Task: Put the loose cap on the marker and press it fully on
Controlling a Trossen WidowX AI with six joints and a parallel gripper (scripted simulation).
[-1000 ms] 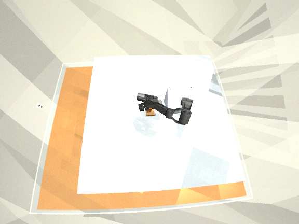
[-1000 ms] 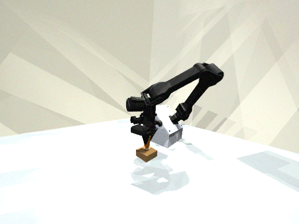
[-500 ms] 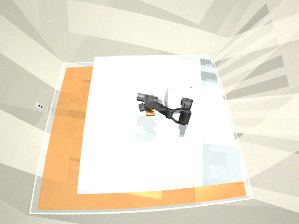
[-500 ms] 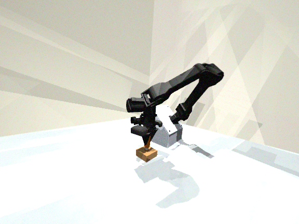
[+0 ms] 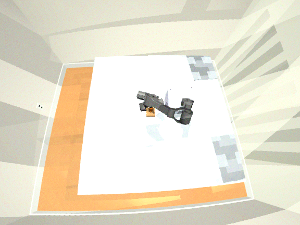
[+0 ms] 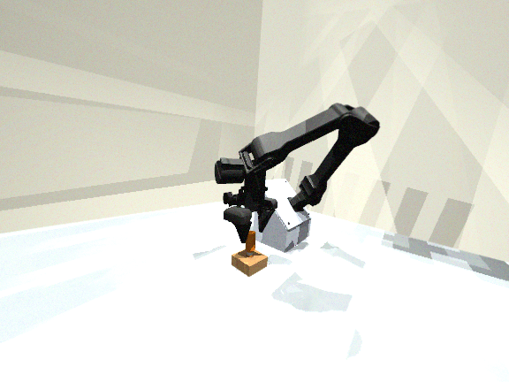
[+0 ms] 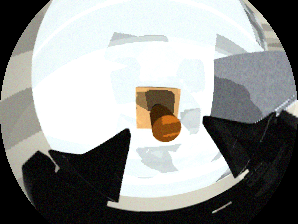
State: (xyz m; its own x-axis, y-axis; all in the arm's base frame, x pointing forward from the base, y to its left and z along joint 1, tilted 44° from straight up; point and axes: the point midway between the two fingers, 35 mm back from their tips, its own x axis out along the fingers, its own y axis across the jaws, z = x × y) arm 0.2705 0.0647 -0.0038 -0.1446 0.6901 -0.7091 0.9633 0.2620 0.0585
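Now: gripper tip 10 mm above the orange cap.
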